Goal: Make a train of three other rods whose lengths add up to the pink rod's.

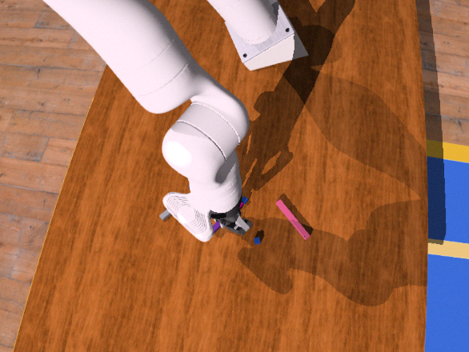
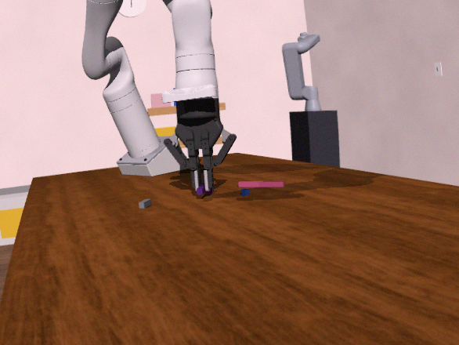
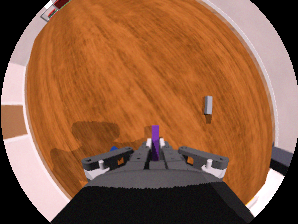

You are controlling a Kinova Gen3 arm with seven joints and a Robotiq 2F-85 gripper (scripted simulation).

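My gripper is now 10 mm above the purple rod. From my hand the other things lie so: small blue rod (70 mm to the left, 30 mm below, 20 mm ahead); magenta rod (40 mm behind, 30 mm below, 20 mm to the left); grey rod (110 mm to the right, 30 mm below).
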